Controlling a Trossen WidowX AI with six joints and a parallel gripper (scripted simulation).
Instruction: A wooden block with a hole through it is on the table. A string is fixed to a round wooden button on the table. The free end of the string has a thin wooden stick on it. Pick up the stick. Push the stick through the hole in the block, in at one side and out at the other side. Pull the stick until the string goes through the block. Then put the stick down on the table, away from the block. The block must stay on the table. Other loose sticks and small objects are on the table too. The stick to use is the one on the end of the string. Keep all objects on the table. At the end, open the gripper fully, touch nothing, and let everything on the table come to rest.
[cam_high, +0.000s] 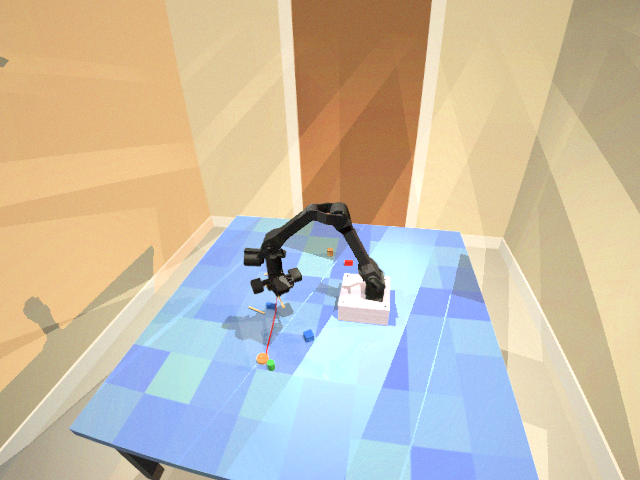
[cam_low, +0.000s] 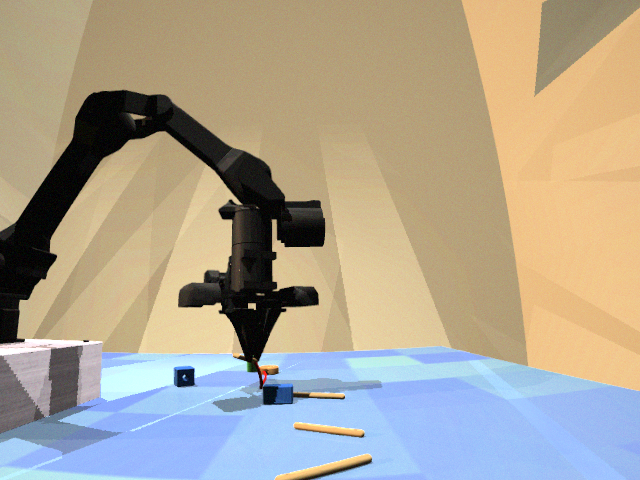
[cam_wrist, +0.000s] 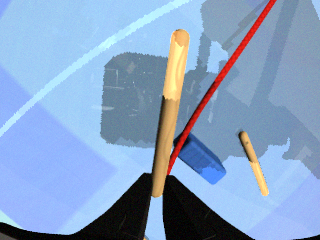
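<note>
My gripper tip is 50 mm above the blue brick, 30 mm short of it and 20 mm to the right of it. Round my gripper tip: green cylinder: 270 mm to the left, 80 mm behind, 40 mm below; then round button: 250 mm to the left, 50 mm below, 40 mm behind; then thin wooden stick: 10 mm to the left, 10 mm behind.
</note>
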